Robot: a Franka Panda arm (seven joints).
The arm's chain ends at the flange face. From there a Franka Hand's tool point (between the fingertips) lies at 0.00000 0.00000 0.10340 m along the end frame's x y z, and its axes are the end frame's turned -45 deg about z.
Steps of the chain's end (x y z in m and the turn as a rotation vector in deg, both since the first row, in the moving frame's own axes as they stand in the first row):
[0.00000, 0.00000, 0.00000, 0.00, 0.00, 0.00]
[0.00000, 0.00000, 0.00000, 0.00, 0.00, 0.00]
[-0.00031, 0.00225, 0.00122, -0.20, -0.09, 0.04]
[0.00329, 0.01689, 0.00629, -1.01, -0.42, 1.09]
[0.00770, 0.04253, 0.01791, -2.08, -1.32, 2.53]
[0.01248, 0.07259, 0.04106, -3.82, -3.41, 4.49]
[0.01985, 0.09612, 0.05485, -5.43, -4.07, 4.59]
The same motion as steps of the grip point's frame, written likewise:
[0.00000, 0.00000, 0.00000, 0.00, 0.00, 0.00]
[0.00000, 0.00000, 0.00000, 0.00, 0.00, 0.00]
[-0.00218, 0.00151, 0.00122, -0.08, -0.21, 0.04]
[-0.01145, 0.01500, 0.00627, -0.42, -1.01, 1.09]
[-0.02899, 0.03639, 0.01781, -0.54, -2.40, 2.53]
[-0.05173, 0.06031, 0.04065, -0.29, -5.11, 4.49]
[-0.06608, 0.08325, 0.05413, -0.96, -6.72, 4.59]

